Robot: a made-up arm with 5 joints.
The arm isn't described. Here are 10 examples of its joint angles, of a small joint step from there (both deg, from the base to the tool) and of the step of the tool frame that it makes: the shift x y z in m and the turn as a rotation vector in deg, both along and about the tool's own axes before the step.
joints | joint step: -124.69 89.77 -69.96 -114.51 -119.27 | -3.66 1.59 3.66 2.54 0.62
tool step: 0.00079 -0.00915 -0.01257 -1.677 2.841 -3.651
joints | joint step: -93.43 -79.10 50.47 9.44 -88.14 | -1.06 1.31 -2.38 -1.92 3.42
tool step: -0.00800 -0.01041 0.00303 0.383 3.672 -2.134
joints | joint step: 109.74 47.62 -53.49 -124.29 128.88 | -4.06 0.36 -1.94 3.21 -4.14
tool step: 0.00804 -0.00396 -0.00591 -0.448 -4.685 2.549
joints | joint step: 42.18 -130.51 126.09 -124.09 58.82 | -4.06 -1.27 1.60 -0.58 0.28
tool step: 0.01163 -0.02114 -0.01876 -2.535 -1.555 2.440
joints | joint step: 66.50 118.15 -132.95 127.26 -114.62 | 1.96 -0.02 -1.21 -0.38 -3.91
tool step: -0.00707 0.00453 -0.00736 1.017 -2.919 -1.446
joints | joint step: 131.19 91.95 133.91 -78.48 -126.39 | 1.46 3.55 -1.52 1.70 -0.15
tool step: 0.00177 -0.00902 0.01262 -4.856 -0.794 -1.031
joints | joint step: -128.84 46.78 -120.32 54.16 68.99 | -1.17 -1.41 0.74 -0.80 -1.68
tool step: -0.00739 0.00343 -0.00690 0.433 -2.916 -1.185
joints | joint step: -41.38 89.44 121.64 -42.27 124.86 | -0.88 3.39 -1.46 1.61 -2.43
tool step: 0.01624 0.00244 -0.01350 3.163 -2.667 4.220
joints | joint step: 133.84 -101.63 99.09 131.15 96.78 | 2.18 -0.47 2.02 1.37 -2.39
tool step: -0.00382 -0.02106 -0.00348 0.957 -2.772 3.382
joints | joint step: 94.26 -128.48 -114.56 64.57 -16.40 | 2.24 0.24 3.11 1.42 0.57
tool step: -0.01455 0.01142 0.00715 -3.824 -2.802 -0.857
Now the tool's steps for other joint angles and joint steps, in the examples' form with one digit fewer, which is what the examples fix.
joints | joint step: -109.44 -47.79 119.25 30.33 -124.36 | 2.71 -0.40 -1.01 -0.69 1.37
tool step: -0.0073 -0.0214 0.0099 -1.84 1.08 -2.89
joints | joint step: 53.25 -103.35 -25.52 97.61 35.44 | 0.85 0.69 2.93 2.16 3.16
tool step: -0.0151 -0.0050 -0.0100 1.28 0.12 -0.44
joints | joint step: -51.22 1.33 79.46 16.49 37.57 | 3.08 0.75 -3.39 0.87 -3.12
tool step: 0.0162 -0.0390 -0.0132 5.98 -1.30 2.34
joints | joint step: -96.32 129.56 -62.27 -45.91 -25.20 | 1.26 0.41 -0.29 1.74 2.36
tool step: -0.0038 0.0065 0.0005 -1.75 1.98 -1.22
